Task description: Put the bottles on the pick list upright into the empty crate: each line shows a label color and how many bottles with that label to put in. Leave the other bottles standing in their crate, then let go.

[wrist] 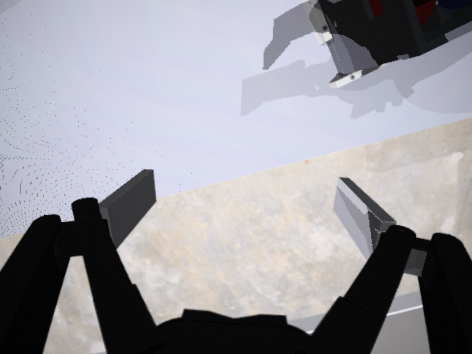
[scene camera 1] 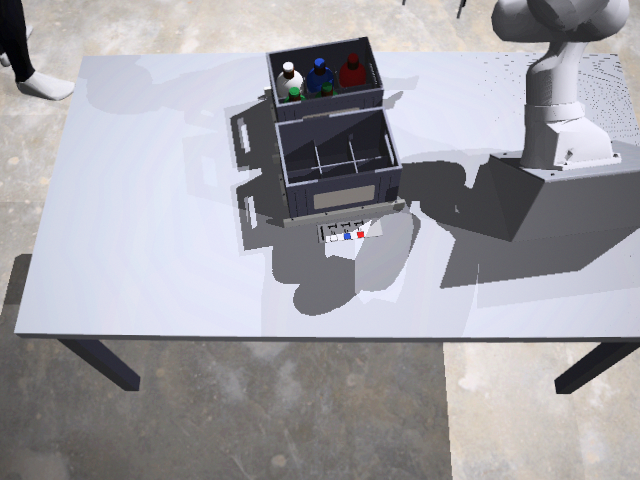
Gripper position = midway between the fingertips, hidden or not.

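Pale rail (scene camera 1: 386, 206), visible. My gripper (wrist: 244, 189), likewise.
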